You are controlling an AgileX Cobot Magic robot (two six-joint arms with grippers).
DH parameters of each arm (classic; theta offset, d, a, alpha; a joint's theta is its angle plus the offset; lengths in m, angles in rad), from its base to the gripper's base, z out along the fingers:
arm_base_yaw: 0 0.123 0 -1.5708
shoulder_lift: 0.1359 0 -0.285 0
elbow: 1.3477 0 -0.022 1.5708
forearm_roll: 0 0.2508 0 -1.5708
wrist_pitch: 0 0 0.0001 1.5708
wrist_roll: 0 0.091 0 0
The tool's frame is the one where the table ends.
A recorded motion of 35 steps. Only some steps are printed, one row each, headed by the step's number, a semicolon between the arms.
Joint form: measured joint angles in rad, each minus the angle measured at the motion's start. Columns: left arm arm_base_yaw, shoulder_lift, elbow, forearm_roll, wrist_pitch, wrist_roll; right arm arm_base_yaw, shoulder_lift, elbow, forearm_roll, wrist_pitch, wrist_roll.
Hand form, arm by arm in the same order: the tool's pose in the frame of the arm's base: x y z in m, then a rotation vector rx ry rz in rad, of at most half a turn. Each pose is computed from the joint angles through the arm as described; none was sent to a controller.
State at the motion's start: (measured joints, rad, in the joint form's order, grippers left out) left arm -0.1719 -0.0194 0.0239 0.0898 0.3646 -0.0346; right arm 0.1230 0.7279 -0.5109 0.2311 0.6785 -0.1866
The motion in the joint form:
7: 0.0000 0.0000 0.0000 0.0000 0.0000 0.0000; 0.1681 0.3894 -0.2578 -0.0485 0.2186 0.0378
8: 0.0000 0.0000 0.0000 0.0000 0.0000 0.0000; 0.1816 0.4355 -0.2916 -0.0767 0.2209 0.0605
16: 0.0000 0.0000 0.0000 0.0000 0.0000 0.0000; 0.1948 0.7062 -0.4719 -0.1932 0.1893 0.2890
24: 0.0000 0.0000 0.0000 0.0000 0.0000 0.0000; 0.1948 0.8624 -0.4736 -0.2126 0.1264 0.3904
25: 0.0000 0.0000 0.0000 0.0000 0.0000 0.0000; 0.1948 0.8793 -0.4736 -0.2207 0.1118 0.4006
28: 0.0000 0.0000 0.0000 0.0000 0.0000 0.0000; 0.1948 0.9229 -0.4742 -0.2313 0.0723 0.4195
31: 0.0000 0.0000 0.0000 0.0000 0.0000 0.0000; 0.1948 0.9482 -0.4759 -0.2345 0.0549 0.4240
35: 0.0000 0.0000 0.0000 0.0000 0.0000 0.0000; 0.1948 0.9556 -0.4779 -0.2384 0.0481 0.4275
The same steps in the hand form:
7: 0.0522 -0.0061 0.1735 0.1822 1.8426 -0.0558; 0.1837 0.0685 0.2679 -0.4830 2.6877 0.2678
8: 0.0522 -0.0061 0.1735 0.1822 1.8426 -0.0558; 0.1936 0.0724 0.2678 -0.4906 2.7044 0.2416
16: 0.0522 -0.0061 0.1735 0.1822 1.8426 -0.0558; 0.2577 0.0875 0.2534 -0.2751 2.7999 0.1459
24: 0.0522 -0.0061 0.1735 0.1822 1.8426 -0.0558; 0.2799 0.0933 0.2111 -0.1493 2.9005 0.1140
25: 0.0522 -0.0061 0.1735 0.1822 1.8426 -0.0558; 0.2826 0.0937 0.2064 -0.1414 2.9021 0.1056
28: 0.0522 -0.0061 0.1735 0.1822 1.8426 -0.0558; 0.2895 0.0952 0.1943 -0.1236 2.9050 0.0957
31: 0.0522 -0.0061 0.1735 0.1822 1.8426 -0.0558; 0.2930 0.0962 0.1873 -0.1204 2.9107 0.0907
35: 0.0522 -0.0061 0.1735 0.1822 1.8426 -0.0558; 0.2945 0.0964 0.1857 -0.1190 2.9088 0.0877

